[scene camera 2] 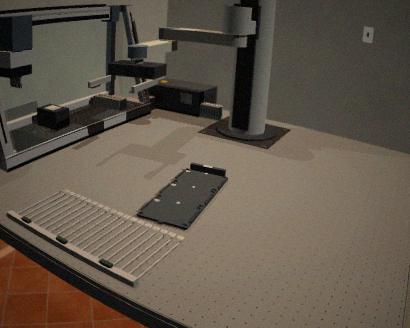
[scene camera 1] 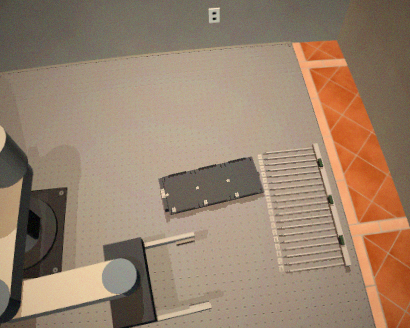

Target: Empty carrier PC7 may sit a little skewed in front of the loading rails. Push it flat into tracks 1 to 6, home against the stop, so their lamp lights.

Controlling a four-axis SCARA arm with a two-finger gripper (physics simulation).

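Places are measured from the arm's base along level axes (x ahead, y left, z up), in metres.
Where they show: gripper, fingertip midpoint: [scene camera 2: 109,87] [scene camera 1: 202,269]; arm's base at its link origin: [scene camera 2: 246,133].
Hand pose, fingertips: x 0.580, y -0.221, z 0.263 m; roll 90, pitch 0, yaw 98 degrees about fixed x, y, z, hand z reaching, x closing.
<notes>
Things, the pixels of their centre, and the offset from my fingertips. "*": a spot on its surface instead.
- dark flat rectangular plate at the middle of its body: [scene camera 2: 187,192] [scene camera 1: 211,183] 0.053 m ahead, 0.322 m left, 0.235 m down
- raised dark strip at a spot on its surface: [scene camera 2: 208,169] * 0.097 m back, 0.305 m left, 0.227 m down
- long stop bar at a spot on its surface: [scene camera 2: 82,254] [scene camera 1: 327,178] * 0.433 m ahead, 0.295 m left, 0.233 m down
- dark base plate at a spot on its surface: [scene camera 1: 61,200] * 0.449 m back, 0.324 m left, 0.251 m down
- black block at a spot on its surface: [scene camera 2: 53,116] * 0.015 m back, 0.308 m right, 0.149 m down
- dark box at a spot on its surface: [scene camera 2: 200,92] * 0.631 m back, 0.033 m right, 0.139 m down
Carrier PC7, a dark flat rectangular plate [scene camera 1: 215,192] [scene camera 2: 186,194], lies just in front of the rail entries, turned slightly relative to the rails. A raised dark strip [scene camera 2: 208,169] stands at its rear end. The pale loading rails [scene camera 1: 290,150] [scene camera 2: 160,258] run to the long stop bar [scene camera 1: 325,182] [scene camera 2: 82,254]. Dark green lamps [scene camera 1: 330,199] [scene camera 2: 61,239] sit along the bar and look unlit. My gripper [scene camera 1: 202,270] [scene camera 2: 111,86] is open, fingers wide apart with nothing between them. It hangs above the table, behind the carrier and off to one side.
The arm's column [scene camera 2: 260,75] stands on a dark base plate [scene camera 1: 61,200] [scene camera 2: 267,142]. A gantry machine [scene camera 2: 115,37] with a black block [scene camera 2: 53,116] on its deck stands at the left in scene camera 2. A dark box [scene camera 2: 200,92] stands behind it. The table edge runs beyond the stop bar.
</notes>
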